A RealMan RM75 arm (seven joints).
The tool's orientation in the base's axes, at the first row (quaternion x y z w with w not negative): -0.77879, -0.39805, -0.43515, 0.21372
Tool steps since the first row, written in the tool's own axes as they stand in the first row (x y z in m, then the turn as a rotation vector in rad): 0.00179, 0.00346, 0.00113, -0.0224, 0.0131, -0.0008; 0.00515, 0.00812, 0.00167, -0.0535, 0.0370, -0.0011; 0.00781, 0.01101, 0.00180, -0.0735, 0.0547, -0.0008; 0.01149, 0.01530, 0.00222, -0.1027, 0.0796, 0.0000; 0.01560, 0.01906, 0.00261, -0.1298, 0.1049, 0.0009; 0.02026, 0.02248, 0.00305, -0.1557, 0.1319, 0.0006; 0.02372, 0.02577, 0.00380, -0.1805, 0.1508, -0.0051; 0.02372, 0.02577, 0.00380, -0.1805, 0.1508, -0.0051; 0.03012, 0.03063, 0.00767, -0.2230, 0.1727, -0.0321; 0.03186, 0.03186, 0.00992, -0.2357, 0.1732, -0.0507; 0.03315, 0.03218, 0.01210, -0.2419, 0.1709, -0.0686; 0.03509, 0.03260, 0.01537, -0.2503, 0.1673, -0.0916
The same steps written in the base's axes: 0.00391, -0.00050, 0.00097, 0.0033, -0.0180, -0.0184; 0.00896, -0.00144, 0.00359, 0.0130, -0.0459, -0.0443; 0.01217, -0.00190, 0.00582, 0.0213, -0.0648, -0.0612; 0.01696, -0.00256, 0.00877, 0.0329, -0.0917, -0.0860; 0.02144, -0.00274, 0.01210, 0.0455, -0.1178, -0.1091; 0.02583, -0.00244, 0.01587, 0.0592, -0.1452, -0.1306; 0.02992, -0.00237, 0.01845, 0.0640, -0.1710, -0.1483; 0.02992, -0.00237, 0.01845, 0.0640, -0.1710, -0.1483; 0.03775, 0.00016, 0.02189, 0.0550, -0.2208, -0.1697; 0.04041, 0.00171, 0.02219, 0.0421, -0.2392, -0.1706; 0.04217, 0.00356, 0.02213, 0.0293, -0.2527, -0.1664; 0.04476, 0.00638, 0.02205, 0.0122, -0.2699, -0.1614
